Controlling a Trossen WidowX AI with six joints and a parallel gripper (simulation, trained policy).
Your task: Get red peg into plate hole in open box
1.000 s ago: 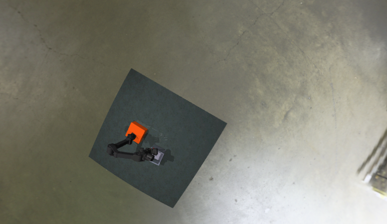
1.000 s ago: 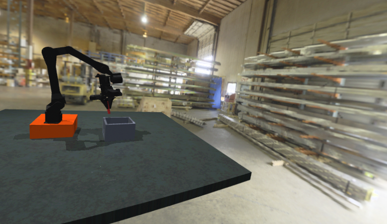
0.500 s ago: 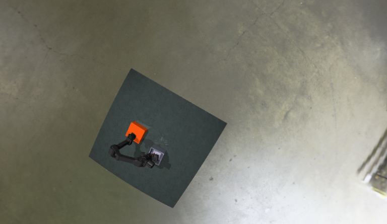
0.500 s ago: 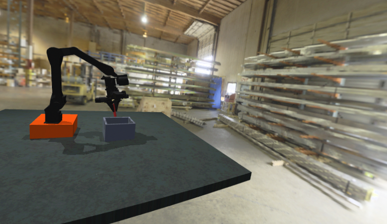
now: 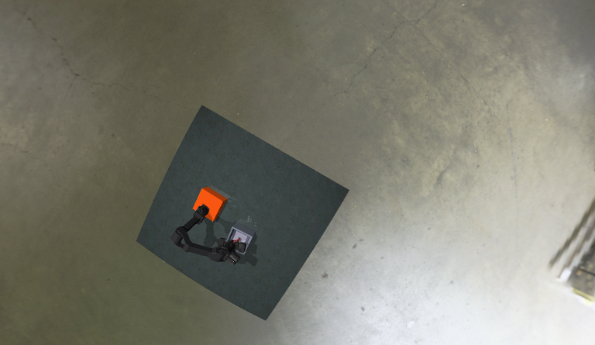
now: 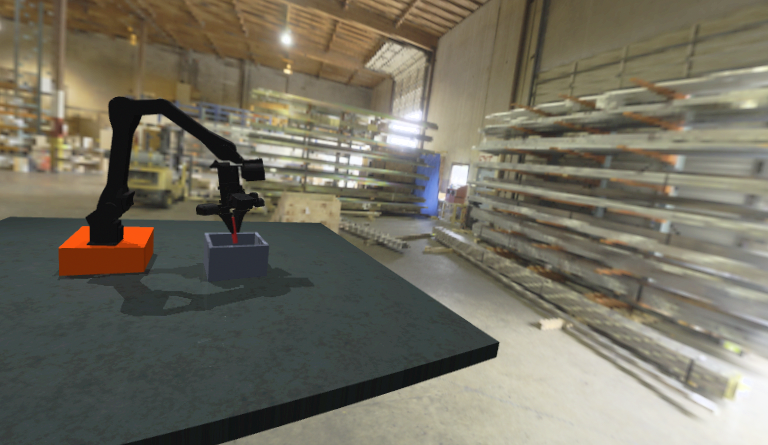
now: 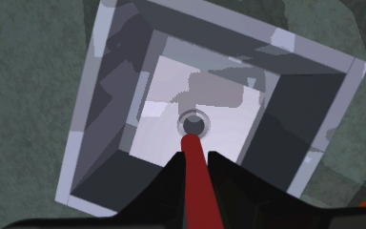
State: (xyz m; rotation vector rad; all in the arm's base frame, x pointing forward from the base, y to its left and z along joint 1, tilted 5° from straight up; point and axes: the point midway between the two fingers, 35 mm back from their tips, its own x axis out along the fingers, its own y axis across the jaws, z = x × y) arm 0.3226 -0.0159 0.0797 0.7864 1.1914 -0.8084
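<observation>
The red peg is 10 mm to the left of my gripper tip, 10 mm behind it and 10 mm above it. From my gripper tip the other things lie so: plate 70 mm below; then grey box 90 mm below.
</observation>
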